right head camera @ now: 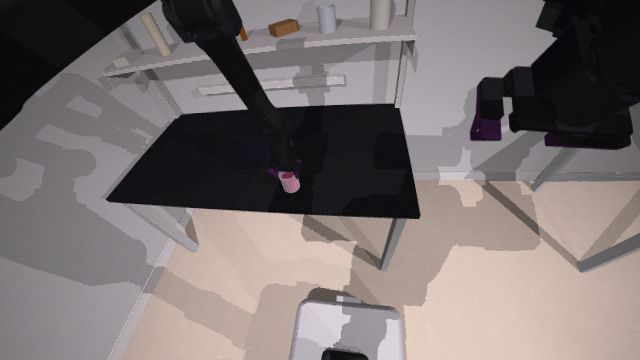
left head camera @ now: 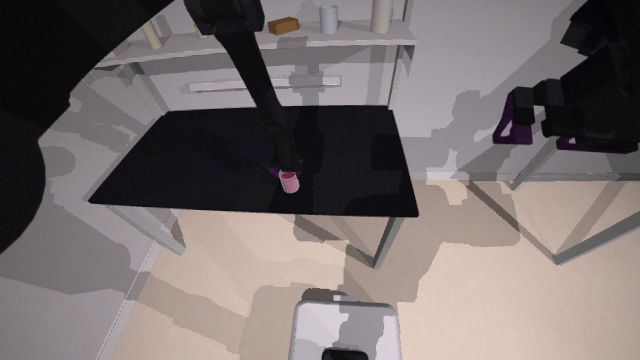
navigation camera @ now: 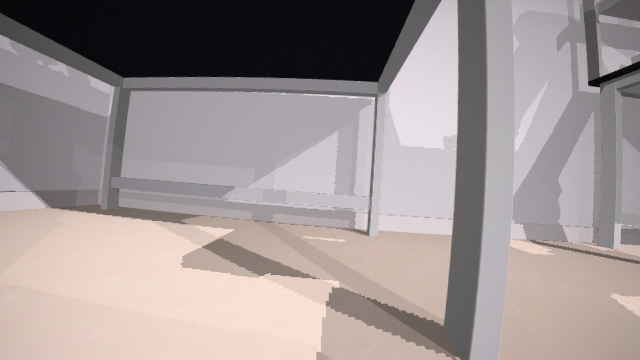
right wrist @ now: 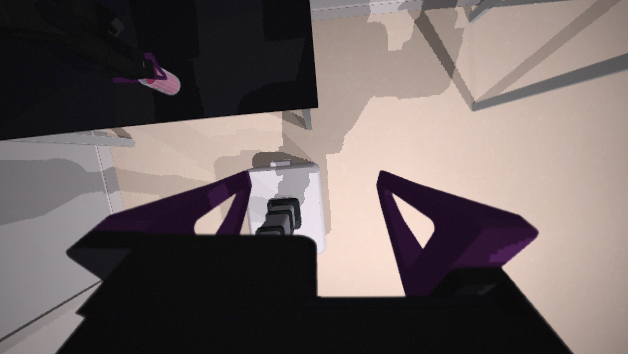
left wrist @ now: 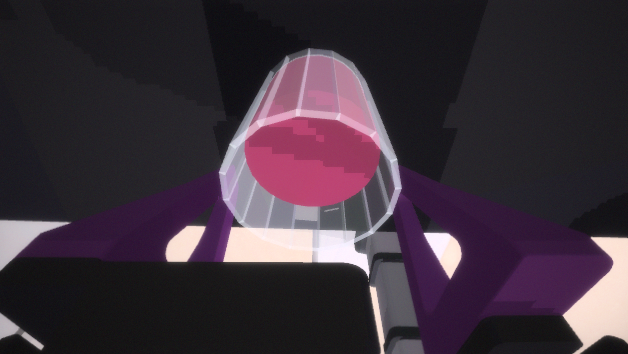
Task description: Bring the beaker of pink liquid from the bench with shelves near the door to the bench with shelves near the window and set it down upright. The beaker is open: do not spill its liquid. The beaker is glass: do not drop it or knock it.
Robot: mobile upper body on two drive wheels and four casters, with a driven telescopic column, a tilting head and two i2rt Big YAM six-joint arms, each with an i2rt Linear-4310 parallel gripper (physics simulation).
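The open glass beaker of pink liquid (left head camera: 290, 183) (right head camera: 290, 183) (left wrist: 312, 150) (right wrist: 167, 84) stands upright near the front edge of a black-topped bench with a shelf (left head camera: 350, 165) (right head camera: 350, 165) (right wrist: 240, 55). Neither door nor window shows. My left gripper (left head camera: 287, 169) (right head camera: 285, 169) (left wrist: 313, 175) is open, with its purple fingertips on either side of the beaker's rim, very close to the glass. Whether either finger touches it I cannot tell. My right gripper (left head camera: 544, 143) (right head camera: 522, 140) (right wrist: 314, 177) is open and empty, away from the bench at the right of the head views.
The shelf (left head camera: 350, 39) (right head camera: 350, 40) above the bench holds a brown block (left head camera: 283, 26) (right head camera: 284, 28), a pale blue cylinder (left head camera: 329, 20) (right head camera: 327, 19) and other items. A bench leg (navigation camera: 472, 175) stands close in the navigation view. Another bench (navigation camera: 610, 165) shows at the right.
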